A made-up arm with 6 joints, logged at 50 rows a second.
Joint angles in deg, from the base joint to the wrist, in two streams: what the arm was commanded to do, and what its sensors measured. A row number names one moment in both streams.
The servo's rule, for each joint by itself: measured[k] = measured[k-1] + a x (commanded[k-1-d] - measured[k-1]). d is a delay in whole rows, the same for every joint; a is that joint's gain. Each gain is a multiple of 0.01, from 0.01 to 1. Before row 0 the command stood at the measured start. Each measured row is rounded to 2 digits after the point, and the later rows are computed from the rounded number. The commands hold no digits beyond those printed.
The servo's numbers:
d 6
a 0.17 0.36 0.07 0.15 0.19 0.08
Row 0, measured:
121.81, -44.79, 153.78, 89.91, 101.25, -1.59
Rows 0 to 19, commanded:
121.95, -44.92, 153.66, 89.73, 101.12, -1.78
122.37, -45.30, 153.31, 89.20, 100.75, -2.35
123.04, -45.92, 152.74, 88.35, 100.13, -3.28
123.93, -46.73, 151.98, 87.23, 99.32, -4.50
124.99, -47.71, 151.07, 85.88, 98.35, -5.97
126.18, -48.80, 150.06, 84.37, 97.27, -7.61
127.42, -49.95, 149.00, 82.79, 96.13, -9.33
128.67, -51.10, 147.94, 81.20, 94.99, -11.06
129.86, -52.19, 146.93, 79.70, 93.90, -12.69
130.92, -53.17, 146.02, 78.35, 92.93, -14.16
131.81, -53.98, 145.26, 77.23, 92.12, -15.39
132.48, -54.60, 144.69, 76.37, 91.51, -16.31
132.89, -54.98, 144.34, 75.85, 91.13, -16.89
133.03, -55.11, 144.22, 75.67, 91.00, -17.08
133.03, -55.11, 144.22, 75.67, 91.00, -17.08
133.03, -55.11, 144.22, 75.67, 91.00, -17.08
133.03, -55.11, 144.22, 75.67, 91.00, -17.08
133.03, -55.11, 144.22, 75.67, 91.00, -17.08
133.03, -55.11, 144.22, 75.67, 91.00, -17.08
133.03, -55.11, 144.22, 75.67, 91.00, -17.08
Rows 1 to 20, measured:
121.81, -44.79, 153.78, 89.91, 101.25, -1.59
121.81, -44.79, 153.78, 89.91, 101.25, -1.59
121.81, -44.79, 153.78, 89.91, 101.25, -1.59
121.81, -44.79, 153.78, 89.91, 101.25, -1.59
121.81, -44.79, 153.78, 89.91, 101.25, -1.59
121.81, -44.79, 153.78, 89.91, 101.25, -1.59
121.83, -44.84, 153.77, 89.88, 101.23, -1.61
121.92, -45.01, 153.74, 89.78, 101.14, -1.67
122.11, -45.34, 153.67, 89.57, 100.95, -1.80
122.42, -45.84, 153.55, 89.22, 100.64, -2.02
122.86, -46.51, 153.38, 88.72, 100.20, -2.34
123.42, -47.33, 153.15, 88.07, 99.64, -2.76
124.10, -48.27, 152.86, 87.28, 98.97, -3.29
124.88, -49.29, 152.52, 86.37, 98.21, -3.91
125.73, -50.33, 152.13, 85.37, 97.39, -4.61
126.61, -51.35, 151.70, 84.32, 96.54, -5.37
127.49, -52.30, 151.25, 83.26, 95.70, -6.17
128.34, -53.13, 150.79, 82.23, 94.90, -6.98
129.11, -53.80, 150.34, 81.27, 94.18, -7.77
129.78, -54.27, 149.91, 80.43, 93.58, -8.51

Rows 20 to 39, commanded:
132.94, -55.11, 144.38, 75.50, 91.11, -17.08
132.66, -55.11, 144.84, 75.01, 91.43, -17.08
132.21, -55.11, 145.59, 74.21, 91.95, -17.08
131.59, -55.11, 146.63, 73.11, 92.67, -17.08
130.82, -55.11, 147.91, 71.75, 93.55, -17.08
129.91, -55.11, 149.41, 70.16, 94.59, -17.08
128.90, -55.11, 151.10, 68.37, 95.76, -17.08
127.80, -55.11, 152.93, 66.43, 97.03, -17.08
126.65, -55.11, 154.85, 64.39, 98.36, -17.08
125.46, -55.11, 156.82, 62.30, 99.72, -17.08
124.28, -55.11, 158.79, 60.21, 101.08, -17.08
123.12, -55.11, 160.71, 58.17, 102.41, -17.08
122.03, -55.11, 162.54, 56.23, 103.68, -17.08
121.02, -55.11, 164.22, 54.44, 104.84, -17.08
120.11, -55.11, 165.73, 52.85, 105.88, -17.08
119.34, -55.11, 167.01, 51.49, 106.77, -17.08
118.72, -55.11, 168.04, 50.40, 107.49, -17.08
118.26, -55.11, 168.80, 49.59, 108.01, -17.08
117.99, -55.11, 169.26, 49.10, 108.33, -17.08
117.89, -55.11, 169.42, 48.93, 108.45, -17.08
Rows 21 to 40, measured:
130.33, -54.57, 149.51, 79.72, 93.09, -9.20
130.79, -54.76, 149.14, 79.11, 92.69, -9.83
131.17, -54.89, 148.80, 78.59, 92.37, -10.41
131.49, -54.97, 148.48, 78.15, 92.11, -10.94
131.75, -55.02, 148.18, 77.78, 91.90, -11.43
131.97, -55.05, 147.90, 77.46, 91.73, -11.88
132.13, -55.07, 147.65, 77.17, 91.61, -12.30
132.22, -55.08, 147.45, 76.85, 91.58, -12.68
132.22, -55.09, 147.32, 76.45, 91.65, -13.03
132.11, -55.10, 147.27, 75.95, 91.84, -13.35
131.89, -55.10, 147.31, 75.32, 92.16, -13.65
131.55, -55.10, 147.46, 74.55, 92.62, -13.92
131.10, -55.10, 147.71, 73.62, 93.22, -14.17
130.54, -55.10, 148.08, 72.54, 93.94, -14.40
129.88, -55.10, 148.55, 71.32, 94.78, -14.61
129.13, -55.10, 149.13, 69.97, 95.72, -14.81
128.31, -55.10, 149.81, 68.51, 96.74, -14.99
127.43, -55.10, 150.57, 66.96, 97.82, -15.16
126.51, -55.10, 151.41, 65.35, 98.93, -15.31
125.58, -55.10, 152.31, 63.71, 100.05, -15.45

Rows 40 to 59, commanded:
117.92, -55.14, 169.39, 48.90, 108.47, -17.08
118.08, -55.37, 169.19, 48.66, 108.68, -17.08
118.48, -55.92, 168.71, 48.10, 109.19, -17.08
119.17, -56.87, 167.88, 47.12, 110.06, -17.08
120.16, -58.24, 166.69, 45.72, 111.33, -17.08
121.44, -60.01, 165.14, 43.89, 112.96, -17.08
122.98, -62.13, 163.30, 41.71, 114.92, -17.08
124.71, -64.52, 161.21, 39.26, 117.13, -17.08
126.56, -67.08, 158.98, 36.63, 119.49, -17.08
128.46, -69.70, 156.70, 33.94, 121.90, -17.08
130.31, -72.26, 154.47, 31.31, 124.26, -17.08
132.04, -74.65, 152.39, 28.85, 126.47, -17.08
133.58, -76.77, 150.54, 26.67, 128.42, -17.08
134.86, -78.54, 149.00, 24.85, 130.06, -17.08
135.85, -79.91, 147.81, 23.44, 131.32, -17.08
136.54, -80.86, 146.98, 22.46, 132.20, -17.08
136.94, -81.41, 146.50, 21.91, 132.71, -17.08
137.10, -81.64, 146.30, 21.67, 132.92, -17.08
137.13, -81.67, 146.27, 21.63, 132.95, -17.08
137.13, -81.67, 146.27, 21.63, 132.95, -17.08
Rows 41 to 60, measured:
124.65, -55.10, 153.25, 62.08, 101.16, -15.58
123.75, -55.10, 154.21, 60.49, 102.23, -15.70
122.89, -55.10, 155.18, 58.98, 103.23, -15.81
122.10, -55.10, 156.13, 57.57, 104.14, -15.91
121.40, -55.10, 157.05, 56.30, 104.94, -16.00
120.80, -55.10, 157.92, 55.19, 105.61, -16.09
120.31, -55.11, 158.72, 54.25, 106.15, -16.17
119.93, -55.20, 159.45, 53.41, 106.63, -16.24
119.68, -55.46, 160.10, 52.61, 107.12, -16.31
119.59, -55.97, 160.64, 51.79, 107.68, -16.37
119.69, -56.79, 161.06, 50.88, 108.37, -16.43
119.99, -57.95, 161.35, 49.83, 109.24, -16.48
120.50, -59.45, 161.49, 48.61, 110.32, -16.53
121.22, -61.28, 161.47, 47.21, 111.61, -16.57
122.13, -63.37, 161.30, 45.62, 113.11, -16.61
123.21, -65.65, 160.98, 43.87, 114.78, -16.65
124.42, -68.03, 160.52, 41.99, 116.58, -16.68
125.72, -70.41, 159.95, 40.02, 118.46, -16.71
127.06, -72.70, 159.29, 38.02, 120.35, -16.74
128.39, -74.80, 158.57, 36.04, 122.19, -16.77

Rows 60 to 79, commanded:
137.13, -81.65, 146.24, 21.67, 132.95, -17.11
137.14, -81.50, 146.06, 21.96, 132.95, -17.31
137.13, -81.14, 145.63, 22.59, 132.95, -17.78
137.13, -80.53, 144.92, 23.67, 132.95, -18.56
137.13, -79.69, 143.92, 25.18, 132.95, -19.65
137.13, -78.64, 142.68, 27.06, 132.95, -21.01
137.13, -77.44, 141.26, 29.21, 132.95, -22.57
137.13, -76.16, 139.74, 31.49, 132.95, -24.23
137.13, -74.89, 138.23, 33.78, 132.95, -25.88
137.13, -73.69, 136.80, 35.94, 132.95, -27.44
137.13, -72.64, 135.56, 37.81, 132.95, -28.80
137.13, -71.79, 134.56, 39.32, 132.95, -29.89
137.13, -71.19, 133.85, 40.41, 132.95, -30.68
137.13, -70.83, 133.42, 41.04, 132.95, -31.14
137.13, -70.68, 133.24, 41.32, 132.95, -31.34
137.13, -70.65, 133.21, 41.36, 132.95, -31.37
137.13, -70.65, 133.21, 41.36, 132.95, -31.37
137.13, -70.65, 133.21, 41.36, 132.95, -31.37
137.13, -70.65, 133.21, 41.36, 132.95, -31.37
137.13, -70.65, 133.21, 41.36, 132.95, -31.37
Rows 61 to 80, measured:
129.66, -76.64, 157.82, 34.15, 123.92, -16.79
130.83, -78.16, 157.06, 32.40, 125.49, -16.81
131.87, -79.33, 156.32, 30.83, 126.86, -16.83
132.76, -80.16, 155.62, 29.46, 128.01, -16.85
133.50, -80.70, 154.97, 28.29, 128.95, -16.87
134.12, -81.05, 154.36, 27.29, 129.71, -16.89
134.63, -81.27, 153.79, 26.45, 130.33, -16.91
135.06, -81.35, 153.25, 25.78, 130.83, -16.94
135.41, -81.27, 152.72, 25.30, 131.23, -17.01
135.70, -81.00, 152.17, 25.06, 131.56, -17.13
135.94, -80.53, 151.59, 25.08, 131.82, -17.33
136.14, -79.85, 150.97, 25.38, 132.03, -17.62
136.31, -78.98, 150.29, 25.95, 132.20, -18.02
136.45, -77.96, 149.55, 26.78, 132.34, -18.52
136.57, -76.85, 148.76, 27.83, 132.46, -19.11
136.67, -75.71, 147.92, 29.05, 132.55, -19.78
136.75, -74.60, 147.05, 30.36, 132.63, -20.50
136.81, -73.59, 146.18, 31.70, 132.69, -21.25
136.86, -72.73, 145.32, 33.01, 132.74, -22.00
136.91, -72.05, 144.49, 34.21, 132.78, -22.73

